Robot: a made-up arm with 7 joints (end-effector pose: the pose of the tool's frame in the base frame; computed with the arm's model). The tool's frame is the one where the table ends.
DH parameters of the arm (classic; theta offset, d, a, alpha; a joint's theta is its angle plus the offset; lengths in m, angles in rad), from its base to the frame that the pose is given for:
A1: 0 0.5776 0 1.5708
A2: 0 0.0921 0 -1.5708
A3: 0 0.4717 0.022 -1.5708
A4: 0 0.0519 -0.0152 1.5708
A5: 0 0.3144 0 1.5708
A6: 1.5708 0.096 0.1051 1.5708
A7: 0 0.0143 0 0
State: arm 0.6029 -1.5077 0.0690 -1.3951 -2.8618 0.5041 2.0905
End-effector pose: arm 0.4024 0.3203 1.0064 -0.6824 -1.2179 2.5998
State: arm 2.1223 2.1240 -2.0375 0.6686 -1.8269 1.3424 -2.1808
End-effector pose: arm 0.6547 -0.4421 0.2213 1.1617 2.2210 0.1613
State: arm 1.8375 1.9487 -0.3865 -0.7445 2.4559 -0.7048 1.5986
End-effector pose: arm 0.0066 -0.6522 0.1491 0.0840 -1.1699 -1.5035
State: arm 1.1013 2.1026 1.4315 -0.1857 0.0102 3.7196 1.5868
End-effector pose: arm -0.2036 -0.5913 0.2653 -1.5951 0.1876 -1.9717
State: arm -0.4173 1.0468 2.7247 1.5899 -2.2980 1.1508 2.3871
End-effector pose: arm -0.6280 0.1686 0.4485 -0.7394 -2.1717 -1.0742
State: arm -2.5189 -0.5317 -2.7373 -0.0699 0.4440 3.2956 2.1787
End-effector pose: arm -0.2922 -0.1178 1.1882 1.9097 -1.0672 0.6923
